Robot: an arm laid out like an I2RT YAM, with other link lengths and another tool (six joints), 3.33 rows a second.
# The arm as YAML. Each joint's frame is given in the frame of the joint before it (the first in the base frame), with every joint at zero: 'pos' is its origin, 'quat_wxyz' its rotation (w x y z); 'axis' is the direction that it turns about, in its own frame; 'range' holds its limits. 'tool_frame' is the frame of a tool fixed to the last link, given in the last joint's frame.
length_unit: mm
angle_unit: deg
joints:
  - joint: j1
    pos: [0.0, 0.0, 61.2]
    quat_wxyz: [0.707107, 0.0, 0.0, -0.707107]
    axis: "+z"
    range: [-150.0, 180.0]
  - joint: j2
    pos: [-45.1, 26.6, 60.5]
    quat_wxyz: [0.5, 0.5, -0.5, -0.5]
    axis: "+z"
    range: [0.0, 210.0]
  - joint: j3
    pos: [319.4, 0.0, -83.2]
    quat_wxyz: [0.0, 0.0, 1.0, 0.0]
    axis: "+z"
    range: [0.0, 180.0]
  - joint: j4
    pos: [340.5, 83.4, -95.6]
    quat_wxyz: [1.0, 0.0, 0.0, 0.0]
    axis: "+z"
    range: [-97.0, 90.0]
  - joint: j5
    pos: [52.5, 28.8, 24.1]
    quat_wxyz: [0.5, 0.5, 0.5, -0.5]
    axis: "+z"
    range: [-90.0, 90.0]
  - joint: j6
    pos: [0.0, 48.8, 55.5]
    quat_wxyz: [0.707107, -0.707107, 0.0, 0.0]
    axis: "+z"
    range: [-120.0, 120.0]
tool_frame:
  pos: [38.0, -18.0, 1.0]
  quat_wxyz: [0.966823, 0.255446, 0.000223, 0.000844]
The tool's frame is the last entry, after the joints.
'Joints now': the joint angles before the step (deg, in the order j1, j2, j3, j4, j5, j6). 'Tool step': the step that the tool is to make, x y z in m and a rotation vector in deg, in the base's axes. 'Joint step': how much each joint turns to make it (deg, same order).
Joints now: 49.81, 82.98, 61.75, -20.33, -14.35, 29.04
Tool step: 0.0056, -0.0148, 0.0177, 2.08, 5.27, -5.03
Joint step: -2.16, -2.55, 0.07, -2.95, -1.41, 6.10
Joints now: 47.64, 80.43, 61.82, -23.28, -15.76, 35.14
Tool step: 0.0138, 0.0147, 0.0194, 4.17, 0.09, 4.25
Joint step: -0.53, 3.57, 5.42, 0.86, -5.51, -0.96
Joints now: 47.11, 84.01, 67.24, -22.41, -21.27, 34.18
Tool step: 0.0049, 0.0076, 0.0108, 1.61, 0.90, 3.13
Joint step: -0.05, 2.03, 3.29, -0.96, -3.57, -0.69
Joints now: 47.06, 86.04, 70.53, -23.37, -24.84, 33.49
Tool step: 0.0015, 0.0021, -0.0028, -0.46, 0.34, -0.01
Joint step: 0.05, 0.60, 0.20, -0.17, 0.09, -0.01
